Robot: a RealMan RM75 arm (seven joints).
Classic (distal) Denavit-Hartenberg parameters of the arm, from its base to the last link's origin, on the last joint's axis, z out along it. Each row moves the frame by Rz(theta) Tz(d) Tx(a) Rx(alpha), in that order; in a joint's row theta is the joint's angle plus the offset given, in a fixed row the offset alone. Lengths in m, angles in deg.
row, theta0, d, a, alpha
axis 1, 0, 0.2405, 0, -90
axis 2, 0, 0, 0, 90
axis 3, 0, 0.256, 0, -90
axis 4, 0, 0, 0, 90
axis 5, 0, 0.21, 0, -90
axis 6, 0, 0, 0, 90
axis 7, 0, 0.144, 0, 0
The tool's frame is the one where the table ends.
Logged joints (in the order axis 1, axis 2, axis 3, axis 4, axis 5, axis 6, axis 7), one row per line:
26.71, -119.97, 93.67, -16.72, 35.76, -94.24, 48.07
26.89, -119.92, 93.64, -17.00, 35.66, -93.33, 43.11
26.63, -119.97, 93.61, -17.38, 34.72, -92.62, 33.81
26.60, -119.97, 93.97, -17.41, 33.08, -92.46, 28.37
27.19, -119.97, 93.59, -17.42, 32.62, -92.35, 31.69
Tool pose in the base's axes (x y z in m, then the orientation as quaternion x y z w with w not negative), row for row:
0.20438, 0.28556, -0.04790, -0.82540, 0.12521, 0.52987, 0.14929
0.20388, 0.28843, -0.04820, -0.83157, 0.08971, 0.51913, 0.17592
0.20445, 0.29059, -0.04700, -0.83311, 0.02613, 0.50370, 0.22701
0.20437, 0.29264, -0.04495, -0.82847, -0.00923, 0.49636, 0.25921
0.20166, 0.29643, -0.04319, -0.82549, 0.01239, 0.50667, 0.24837
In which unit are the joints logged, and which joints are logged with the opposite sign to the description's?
The joints are logged in degrees. Opposite sign: axis 2, axis 3, axis 5.
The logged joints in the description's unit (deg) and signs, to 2 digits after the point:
26.71, 119.97, -93.67, -16.72, -35.76, -94.24, 48.07
26.89, 119.92, -93.64, -17.00, -35.66, -93.33, 43.11
26.63, 119.97, -93.61, -17.38, -34.72, -92.62, 33.81
26.60, 119.97, -93.97, -17.41, -33.08, -92.46, 28.37
27.19, 119.97, -93.59, -17.42, -32.62, -92.35, 31.69

